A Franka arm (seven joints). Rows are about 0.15 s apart.
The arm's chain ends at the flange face. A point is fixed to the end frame.
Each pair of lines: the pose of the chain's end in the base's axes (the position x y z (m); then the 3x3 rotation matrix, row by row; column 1 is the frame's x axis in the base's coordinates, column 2 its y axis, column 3 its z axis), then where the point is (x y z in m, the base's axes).
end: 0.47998 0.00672 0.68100; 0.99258 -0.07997 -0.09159; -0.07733 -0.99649 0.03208; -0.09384 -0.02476 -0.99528
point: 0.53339 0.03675 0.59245
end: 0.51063 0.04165 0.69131; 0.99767 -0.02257 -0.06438; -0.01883 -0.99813 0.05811; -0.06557 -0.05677 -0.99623
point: 0.56479 0.07737 0.60538
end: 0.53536 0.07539 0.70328; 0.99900 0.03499 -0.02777; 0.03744 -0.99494 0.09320; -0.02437 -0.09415 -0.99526
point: 0.59084 0.11728 0.62105
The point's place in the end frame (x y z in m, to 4 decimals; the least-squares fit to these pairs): 0.0590 -0.0320 0.0842
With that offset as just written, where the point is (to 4 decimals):
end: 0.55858 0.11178 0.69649; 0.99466 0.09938 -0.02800; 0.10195 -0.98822 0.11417; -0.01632 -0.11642 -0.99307
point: 0.6117 0.1590 0.6156
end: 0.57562 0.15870 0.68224; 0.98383 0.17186 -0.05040; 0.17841 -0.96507 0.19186; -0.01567 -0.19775 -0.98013
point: 0.6239 0.2163 0.6051
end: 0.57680 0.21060 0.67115; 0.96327 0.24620 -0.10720; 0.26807 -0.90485 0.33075; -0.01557 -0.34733 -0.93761
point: 0.6167 0.2832 0.6024
